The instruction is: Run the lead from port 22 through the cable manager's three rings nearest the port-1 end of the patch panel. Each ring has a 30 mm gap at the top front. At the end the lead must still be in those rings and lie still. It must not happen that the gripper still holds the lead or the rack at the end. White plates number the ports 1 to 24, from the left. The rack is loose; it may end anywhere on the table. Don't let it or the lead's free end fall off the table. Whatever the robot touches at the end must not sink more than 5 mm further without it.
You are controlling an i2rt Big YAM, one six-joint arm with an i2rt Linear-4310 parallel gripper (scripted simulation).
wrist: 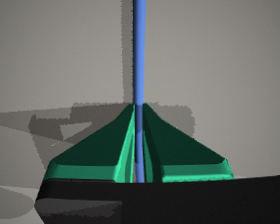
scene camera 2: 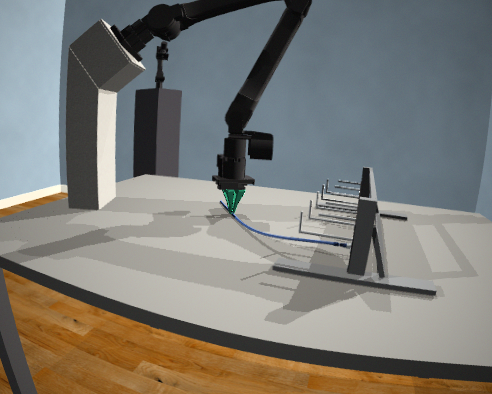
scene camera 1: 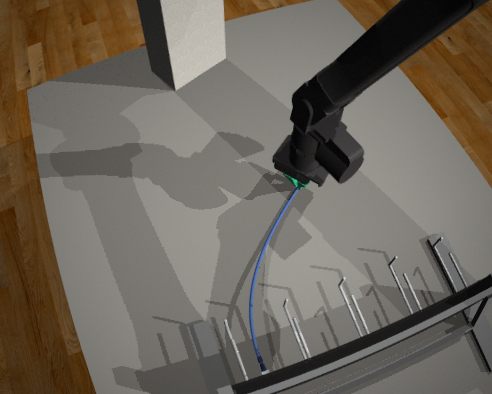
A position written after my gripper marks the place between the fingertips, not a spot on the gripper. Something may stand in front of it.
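Observation:
A patch panel rack (scene camera 2: 364,229) is part of what I see, though in the wrist view the rack is out of frame. Scene camera 2 also gives me my gripper (scene camera 2: 231,213). I see the gripper (scene camera 1: 299,185) in another picture, and the wrist view shows me the gripper (wrist: 138,112) too.

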